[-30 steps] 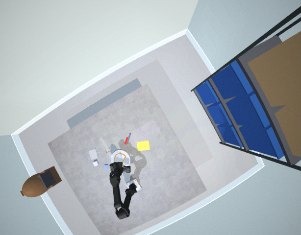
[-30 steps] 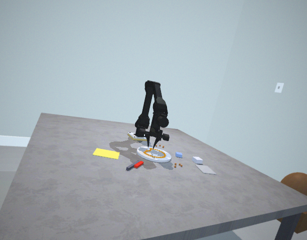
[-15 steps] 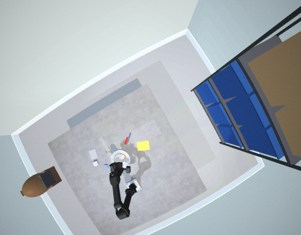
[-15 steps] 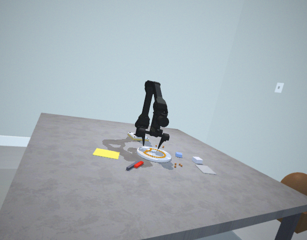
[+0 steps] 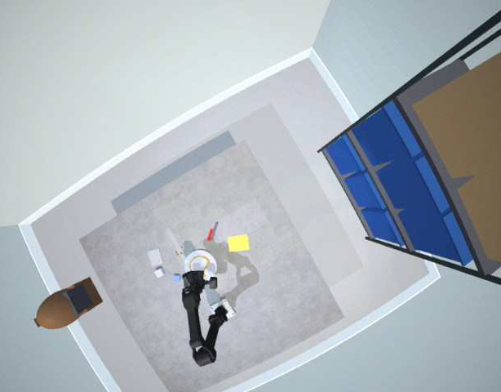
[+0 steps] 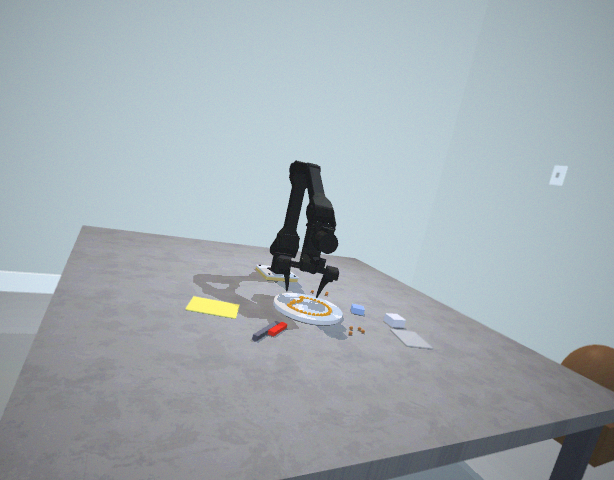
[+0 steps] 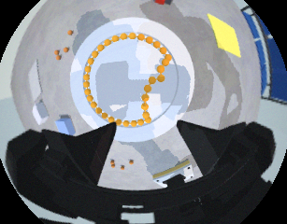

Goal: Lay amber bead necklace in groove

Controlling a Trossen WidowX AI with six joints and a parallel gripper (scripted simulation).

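My gripper tip is now 6 cm short of the round white bead board, 2 cm to the left of it and 1 cm above it. From my gripper tip the other things lie so: white block 21 cm to the left, 20 cm ahead, 1 cm below; then blue block 15 cm to the left, 10 cm ahead, 1 cm below; then grey tool 21 cm to the right, 17 cm ahead, 2 cm below.
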